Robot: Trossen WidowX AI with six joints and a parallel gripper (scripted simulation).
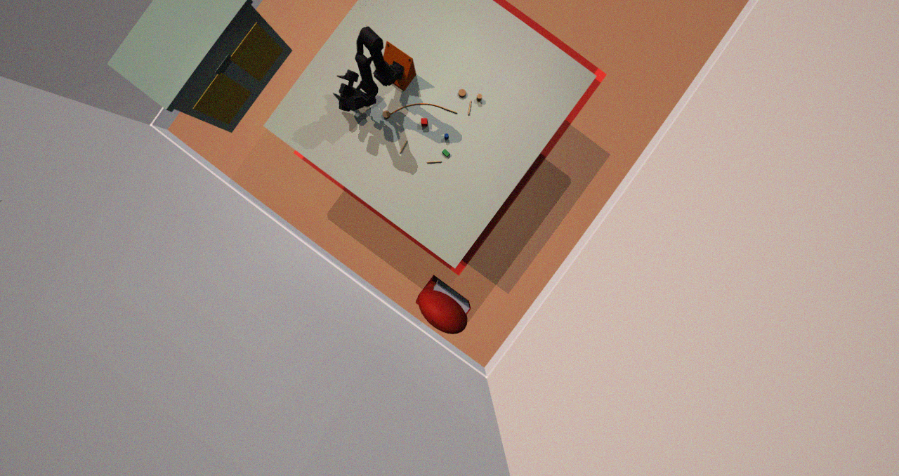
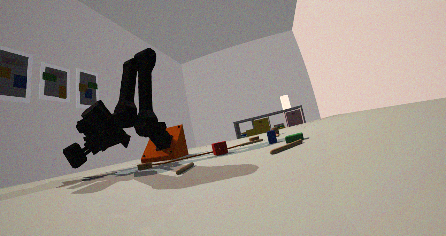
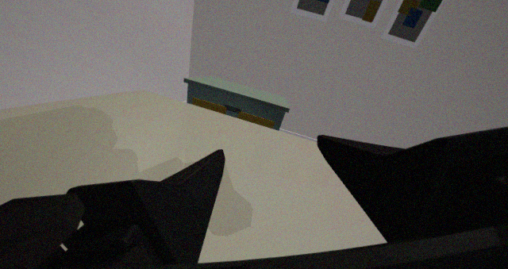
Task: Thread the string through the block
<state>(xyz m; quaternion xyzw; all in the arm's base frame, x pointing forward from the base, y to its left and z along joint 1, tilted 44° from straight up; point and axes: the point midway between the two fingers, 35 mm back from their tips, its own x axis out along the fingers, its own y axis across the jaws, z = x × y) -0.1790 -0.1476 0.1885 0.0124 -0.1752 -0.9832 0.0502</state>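
My gripper tip is 46 cm short of the red block, 10 cm to the right of it and 7 cm above it. From my gripper tip the other things lie so: green block: 65 cm ahead, 3 cm to the left, 8 cm below; then round wooden button: 27 cm ahead, 3 cm to the left, 8 cm below; then blue cylinder: 60 cm ahead, 10 cm to the left, 7 cm below.
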